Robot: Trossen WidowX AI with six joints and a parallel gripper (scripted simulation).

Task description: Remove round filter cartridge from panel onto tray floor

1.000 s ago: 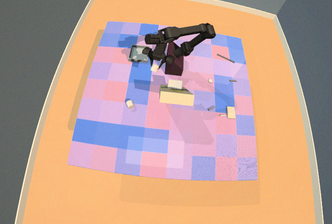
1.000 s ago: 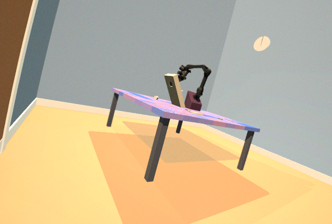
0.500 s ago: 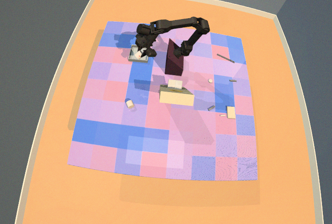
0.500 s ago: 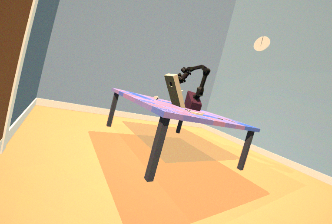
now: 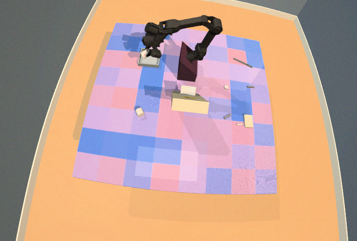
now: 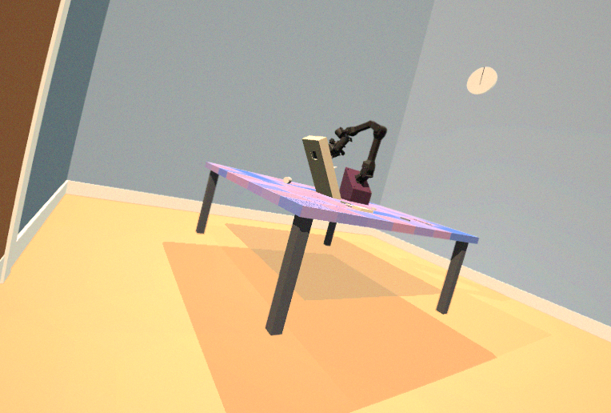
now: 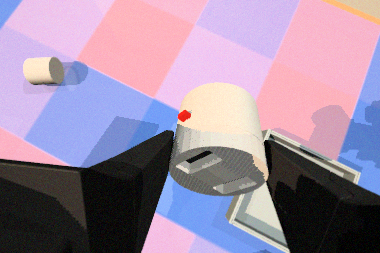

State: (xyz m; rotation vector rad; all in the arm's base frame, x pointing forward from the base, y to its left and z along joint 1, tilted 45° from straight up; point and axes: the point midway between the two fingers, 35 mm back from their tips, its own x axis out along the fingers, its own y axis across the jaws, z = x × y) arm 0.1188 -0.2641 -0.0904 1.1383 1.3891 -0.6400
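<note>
Right now the grey tray is 240 mm below my gripper tip, 160 mm behind it and 20 mm to the right of it. From my gripper tip the other things lie so: round filter cartridge right at my gripper tip; cream service panel 300 mm to the left, 220 mm ahead, 80 mm below; cream block 740 mm to the left, 250 mm below, 200 mm ahead.
</note>
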